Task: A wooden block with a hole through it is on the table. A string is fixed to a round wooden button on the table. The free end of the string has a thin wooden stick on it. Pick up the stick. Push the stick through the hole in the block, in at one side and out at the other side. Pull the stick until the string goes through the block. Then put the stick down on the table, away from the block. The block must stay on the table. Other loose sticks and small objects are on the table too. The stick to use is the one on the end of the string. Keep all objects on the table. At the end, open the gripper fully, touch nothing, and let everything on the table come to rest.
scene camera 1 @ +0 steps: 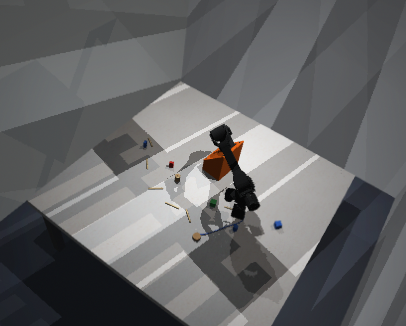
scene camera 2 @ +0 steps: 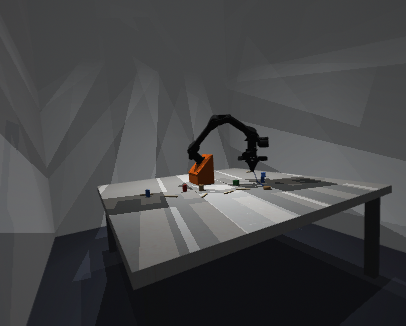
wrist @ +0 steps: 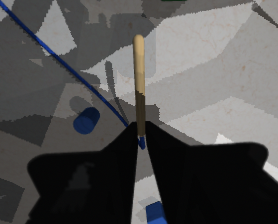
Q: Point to a thin wooden stick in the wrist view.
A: At 138, 41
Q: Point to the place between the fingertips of my gripper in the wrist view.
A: At 140, 126
